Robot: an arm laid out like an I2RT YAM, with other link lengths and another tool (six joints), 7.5 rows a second.
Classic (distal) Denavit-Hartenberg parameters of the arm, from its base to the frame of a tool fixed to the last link. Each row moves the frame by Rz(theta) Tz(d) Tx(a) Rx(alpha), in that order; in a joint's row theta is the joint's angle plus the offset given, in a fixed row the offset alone. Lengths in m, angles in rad.
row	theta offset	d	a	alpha
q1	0	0.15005	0.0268	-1.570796
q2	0	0	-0.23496	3.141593
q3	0.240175	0	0.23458	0
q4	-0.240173	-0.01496	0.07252	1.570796
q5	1.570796	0.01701	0	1.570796
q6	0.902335	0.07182	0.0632	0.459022
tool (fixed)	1.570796	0.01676	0	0
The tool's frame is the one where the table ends.
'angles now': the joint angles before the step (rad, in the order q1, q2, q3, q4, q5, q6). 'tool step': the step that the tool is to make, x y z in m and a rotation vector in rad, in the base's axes. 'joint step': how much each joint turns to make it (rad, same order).
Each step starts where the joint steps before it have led.
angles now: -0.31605 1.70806 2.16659 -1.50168 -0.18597 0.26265
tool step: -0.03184 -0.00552 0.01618 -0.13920 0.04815 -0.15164
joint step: -0.00076 -0.06413 -0.00005 -0.06178 0.20333 0.05608
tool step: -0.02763 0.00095 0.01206 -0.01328 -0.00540 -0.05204
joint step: -0.03282 -0.06712 -0.00037 -0.05760 0.01907 0.01105
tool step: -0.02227 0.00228 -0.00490 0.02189 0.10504 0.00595
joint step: -0.01943 -0.03586 -0.06331 -0.07745 0.00268 -0.03012
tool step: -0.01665 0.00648 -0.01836 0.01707 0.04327 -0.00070
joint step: -0.00003 -0.10753 -0.20364 0.04956 -0.00002 0.00074
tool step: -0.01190 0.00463 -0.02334 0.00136 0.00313 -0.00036
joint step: 0.00002 -0.11373 -0.21179 0.09464 0.00002 0.00041
